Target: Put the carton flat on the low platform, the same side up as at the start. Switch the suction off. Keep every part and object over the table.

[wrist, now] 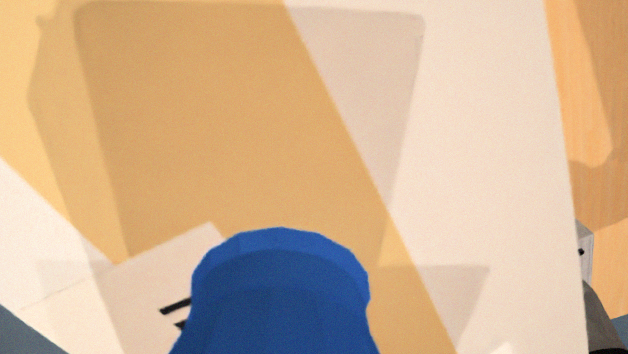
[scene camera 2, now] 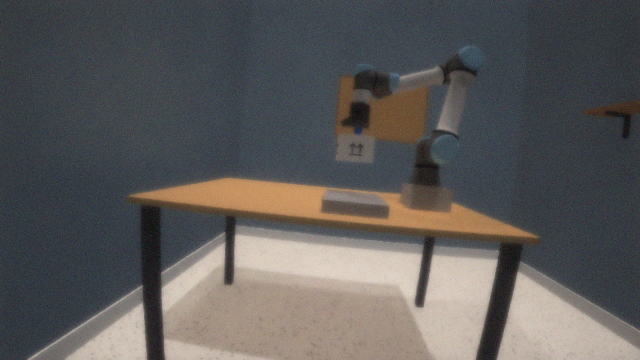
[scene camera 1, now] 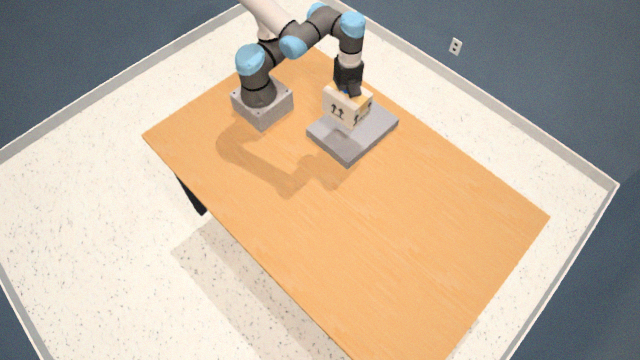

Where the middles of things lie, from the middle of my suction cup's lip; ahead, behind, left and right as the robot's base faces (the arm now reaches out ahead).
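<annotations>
I see that my suction cup is now 70 mm above the carton (scene camera 1: 350, 112) and 10 mm short of it. The low grey platform (scene camera 1: 345, 146) is 290 mm below my suction cup, and it is also 70 mm to the left of my suction cup and 10 mm ahead of it.
</annotations>
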